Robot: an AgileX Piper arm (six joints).
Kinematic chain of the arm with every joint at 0, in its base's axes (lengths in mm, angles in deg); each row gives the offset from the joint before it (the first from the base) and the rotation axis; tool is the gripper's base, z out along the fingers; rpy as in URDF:
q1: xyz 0 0 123 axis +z
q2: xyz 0 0 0 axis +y
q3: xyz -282.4 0 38.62 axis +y
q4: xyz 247.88 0 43.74 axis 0.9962 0 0.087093
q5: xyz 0 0 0 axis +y
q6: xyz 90.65 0 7.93 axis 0.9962 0 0.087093
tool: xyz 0 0 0 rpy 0 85.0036 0
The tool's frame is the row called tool.
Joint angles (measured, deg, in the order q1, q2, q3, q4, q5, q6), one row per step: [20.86, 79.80, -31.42, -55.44, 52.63, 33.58]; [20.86, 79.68, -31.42, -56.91, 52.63, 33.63]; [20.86, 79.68, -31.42, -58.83, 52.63, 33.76]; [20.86, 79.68, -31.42, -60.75, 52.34, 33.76]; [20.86, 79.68, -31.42, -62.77, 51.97, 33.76]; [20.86, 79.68, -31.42, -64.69, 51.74, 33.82]
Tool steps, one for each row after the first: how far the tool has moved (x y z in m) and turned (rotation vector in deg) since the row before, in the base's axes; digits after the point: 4 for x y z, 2 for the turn. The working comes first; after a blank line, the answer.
Tool pose at each row, in the base's axes (x y z in m, rotation vector in deg; the steps are taken from these numbers as rounded here): [0.2056, 0.0146, 0.1838, -33.73, 152.61, -56.29]; [0.2068, 0.0140, 0.1853, -34.82, 151.30, -57.34]; [0.2086, 0.0133, 0.1868, -36.26, 149.67, -58.74]; [0.2106, 0.0130, 0.1882, -37.97, 147.92, -59.82]; [0.2128, 0.0129, 0.1896, -39.79, 146.03, -60.85]; [0.2147, 0.0127, 0.1910, -41.38, 144.27, -61.93]

[0.0012, -0.0006, 0.0015, -0.94, -0.52, 0.97]; [0.0018, -0.0007, 0.0015, -1.26, -0.57, 1.23]; [0.0020, -0.0003, 0.0014, -1.10, -0.57, 1.49]; [0.0022, -0.0001, 0.0014, -1.10, -0.61, 1.62]; [0.0019, -0.0002, 0.0014, -1.11, -0.57, 1.42]
